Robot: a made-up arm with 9 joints.
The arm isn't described. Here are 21 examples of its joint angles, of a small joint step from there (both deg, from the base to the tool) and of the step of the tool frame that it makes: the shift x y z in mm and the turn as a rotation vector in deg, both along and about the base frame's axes.
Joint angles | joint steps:
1: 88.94 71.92 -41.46 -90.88 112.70 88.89 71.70 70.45 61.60 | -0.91 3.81 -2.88 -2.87 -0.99 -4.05 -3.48 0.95 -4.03
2: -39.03 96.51 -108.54 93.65 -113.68 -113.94 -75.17 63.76 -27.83 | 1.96 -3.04 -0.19 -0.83 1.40 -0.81 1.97 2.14 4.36
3: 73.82 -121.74 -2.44 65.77 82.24 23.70 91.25 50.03 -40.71 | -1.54 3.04 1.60 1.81 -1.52 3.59 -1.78 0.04 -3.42
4: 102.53 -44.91 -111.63 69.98 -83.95 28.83 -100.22 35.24 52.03 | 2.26 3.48 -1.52 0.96 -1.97 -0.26 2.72 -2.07 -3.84
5: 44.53 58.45 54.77 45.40 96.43 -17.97 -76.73 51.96 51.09 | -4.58 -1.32 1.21 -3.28 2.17 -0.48 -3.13 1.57 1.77
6: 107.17 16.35 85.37 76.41 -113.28 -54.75 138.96 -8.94 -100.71 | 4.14 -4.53 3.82 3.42 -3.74 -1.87 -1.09 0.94 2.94
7: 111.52 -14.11 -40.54 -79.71 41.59 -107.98 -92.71 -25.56 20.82 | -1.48 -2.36 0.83 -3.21 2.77 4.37 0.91 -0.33 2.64
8: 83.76 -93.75 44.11 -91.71 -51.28 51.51 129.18 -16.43 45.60 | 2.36 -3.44 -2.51 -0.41 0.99 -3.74 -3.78 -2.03 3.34
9: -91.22 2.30 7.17 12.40 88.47 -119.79 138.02 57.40 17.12 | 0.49 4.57 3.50 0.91 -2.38 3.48 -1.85 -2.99 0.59
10: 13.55 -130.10 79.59 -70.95 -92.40 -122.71 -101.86 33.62 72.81 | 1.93 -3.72 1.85 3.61 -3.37 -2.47 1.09 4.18 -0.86
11: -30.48 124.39 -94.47 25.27 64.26 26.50 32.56 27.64 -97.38 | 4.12 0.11 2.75 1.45 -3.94 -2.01 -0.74 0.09 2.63
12: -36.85 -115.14 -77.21 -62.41 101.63 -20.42 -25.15 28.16 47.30 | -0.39 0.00 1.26 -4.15 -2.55 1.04 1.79 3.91 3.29
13: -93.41 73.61 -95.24 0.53 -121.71 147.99 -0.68 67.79 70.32 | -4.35 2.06 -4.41 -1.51 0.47 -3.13 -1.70 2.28 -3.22
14: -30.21 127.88 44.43 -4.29 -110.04 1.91 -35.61 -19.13 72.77 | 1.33 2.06 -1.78 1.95 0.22 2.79 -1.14 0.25 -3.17
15: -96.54 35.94 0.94 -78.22 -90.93 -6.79 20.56 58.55 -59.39 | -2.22 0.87 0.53 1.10 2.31 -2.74 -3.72 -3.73 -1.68
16: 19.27 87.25 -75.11 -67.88 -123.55 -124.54 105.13 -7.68 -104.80 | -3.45 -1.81 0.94 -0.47 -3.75 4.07 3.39 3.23 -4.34
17: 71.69 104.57 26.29 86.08 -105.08 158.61 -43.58 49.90 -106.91 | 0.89 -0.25 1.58 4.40 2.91 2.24 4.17 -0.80 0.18
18: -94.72 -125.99 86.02 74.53 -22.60 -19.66 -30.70 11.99 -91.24 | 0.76 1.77 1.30 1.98 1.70 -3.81 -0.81 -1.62 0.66
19: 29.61 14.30 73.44 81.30 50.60 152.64 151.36 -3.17 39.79 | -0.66 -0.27 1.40 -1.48 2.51 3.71 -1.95 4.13 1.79
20: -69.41 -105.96 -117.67 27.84 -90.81 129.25 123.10 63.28 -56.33 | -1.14 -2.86 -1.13 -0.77 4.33 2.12 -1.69 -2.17 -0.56
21: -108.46 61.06 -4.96 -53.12 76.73 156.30 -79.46 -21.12 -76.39 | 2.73 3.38 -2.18 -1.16 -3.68 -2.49 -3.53 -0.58 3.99
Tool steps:
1: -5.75 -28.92 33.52 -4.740 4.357 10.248
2: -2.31 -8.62 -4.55 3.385 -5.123 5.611
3: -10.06 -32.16 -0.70 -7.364 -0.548 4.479
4: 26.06 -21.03 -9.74 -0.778 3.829 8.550
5: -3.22 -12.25 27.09 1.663 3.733 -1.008
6: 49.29 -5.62 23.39 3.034 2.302 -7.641
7: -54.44 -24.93 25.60 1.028 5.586 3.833
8: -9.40 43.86 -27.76 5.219 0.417 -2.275
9: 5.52 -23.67 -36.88 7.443 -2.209 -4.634
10: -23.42 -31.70 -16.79 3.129 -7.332 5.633
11: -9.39 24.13 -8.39 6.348 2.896 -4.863
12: -4.90 -2.80 -11.16 -2.801 5.158 7.918
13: 2.69 -82.42 -25.18 -9.548 -2.608 -2.471
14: -16.59 -34.03 25.85 -1.271 2.513 5.281
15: -24.88 -39.75 -51.91 -9.721 0.412 2.899
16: 29.96 -4.82 -8.33 -1.907 3.769 -3.216
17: -33.80 -0.96 30.59 -5.844 0.417 -8.424
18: 31.05 22.14 51.34 3.265 6.141 -2.618
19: 30.80 46.20 -13.37 1.495 -2.035 3.827
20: 13.97 59.75 21.14 1.314 -4.392 8.450
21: 3.30 -51.45 21.24 6.302 -0.431 -4.981
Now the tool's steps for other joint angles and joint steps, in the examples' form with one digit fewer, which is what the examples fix.
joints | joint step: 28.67 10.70 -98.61 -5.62 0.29 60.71 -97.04 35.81 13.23 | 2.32 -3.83 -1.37 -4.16 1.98 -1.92 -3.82 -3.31 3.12
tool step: -14.5 -16.3 6.6 -3.19 -3.54 -1.20
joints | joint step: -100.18 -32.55 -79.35 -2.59 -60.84 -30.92 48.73 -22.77 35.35 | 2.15 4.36 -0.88 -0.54 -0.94 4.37 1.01 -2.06 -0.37
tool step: -65.0 9.4 -12.8 -0.43 -7.88 -2.96
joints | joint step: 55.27 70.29 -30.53 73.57 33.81 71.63 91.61 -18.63 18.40 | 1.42 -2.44 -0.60 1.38 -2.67 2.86 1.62 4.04 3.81
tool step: -18.5 -33.8 41.5 3.03 -4.51 -5.96
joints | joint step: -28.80 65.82 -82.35 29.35 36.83 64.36 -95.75 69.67 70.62 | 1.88 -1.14 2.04 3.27 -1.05 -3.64 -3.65 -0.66 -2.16
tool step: 12.0 -9.9 24.1 6.70 4.48 4.30
